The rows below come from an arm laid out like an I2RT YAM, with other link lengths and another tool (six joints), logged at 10 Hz.
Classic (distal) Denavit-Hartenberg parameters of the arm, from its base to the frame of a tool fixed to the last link. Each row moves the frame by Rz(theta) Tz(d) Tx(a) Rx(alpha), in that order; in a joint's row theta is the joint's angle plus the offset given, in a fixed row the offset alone. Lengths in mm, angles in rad.
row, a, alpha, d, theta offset
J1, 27.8, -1.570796, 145.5, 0
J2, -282.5, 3.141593, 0, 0
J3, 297.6, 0, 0, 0.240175
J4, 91, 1.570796, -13, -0.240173
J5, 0, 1.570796, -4.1, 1.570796
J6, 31.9, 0.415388, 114, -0.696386
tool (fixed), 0, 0, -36.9, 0
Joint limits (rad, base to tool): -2.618..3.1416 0..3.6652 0..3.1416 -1.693..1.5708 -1.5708..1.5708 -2.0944..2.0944
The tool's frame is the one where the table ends.
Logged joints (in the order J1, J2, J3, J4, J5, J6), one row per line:
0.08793 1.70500 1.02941 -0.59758 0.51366 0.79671
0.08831 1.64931 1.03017 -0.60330 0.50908 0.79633
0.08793 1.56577 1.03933 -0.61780 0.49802 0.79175
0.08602 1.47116 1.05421 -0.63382 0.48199 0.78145
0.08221 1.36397 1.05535 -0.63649 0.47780 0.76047
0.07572 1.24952 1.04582 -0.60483 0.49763 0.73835
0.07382 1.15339 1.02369 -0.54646 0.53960 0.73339
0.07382 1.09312 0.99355 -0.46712 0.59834 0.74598
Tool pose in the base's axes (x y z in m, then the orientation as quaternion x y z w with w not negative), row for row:
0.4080 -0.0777 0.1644 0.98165 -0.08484 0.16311 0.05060
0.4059 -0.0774 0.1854 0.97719 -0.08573 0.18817 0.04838
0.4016 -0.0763 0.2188 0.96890 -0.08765 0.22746 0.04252
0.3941 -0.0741 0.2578 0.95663 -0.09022 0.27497 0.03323
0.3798 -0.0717 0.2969 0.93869 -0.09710 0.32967 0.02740
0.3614 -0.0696 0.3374 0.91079 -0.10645 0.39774 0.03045
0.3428 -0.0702 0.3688 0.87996 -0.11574 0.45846 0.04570
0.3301 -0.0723 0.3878 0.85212 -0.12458 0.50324 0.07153
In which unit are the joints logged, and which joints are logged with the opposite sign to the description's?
The joints are logged in radians. Opposite sign: J1, J6.
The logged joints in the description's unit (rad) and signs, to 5 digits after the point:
-0.08793 1.70500 1.02941 -0.59758 0.51366 -0.79671
-0.08831 1.64931 1.03017 -0.60330 0.50908 -0.79633
-0.08793 1.56577 1.03933 -0.61780 0.49802 -0.79175
-0.08602 1.47116 1.05421 -0.63382 0.48199 -0.78145
-0.08221 1.36397 1.05535 -0.63649 0.47780 -0.76047
-0.07572 1.24952 1.04582 -0.60483 0.49763 -0.73835
-0.07382 1.15339 1.02369 -0.54646 0.53960 -0.73339
-0.07382 1.09312 0.99355 -0.46712 0.59834 -0.74598

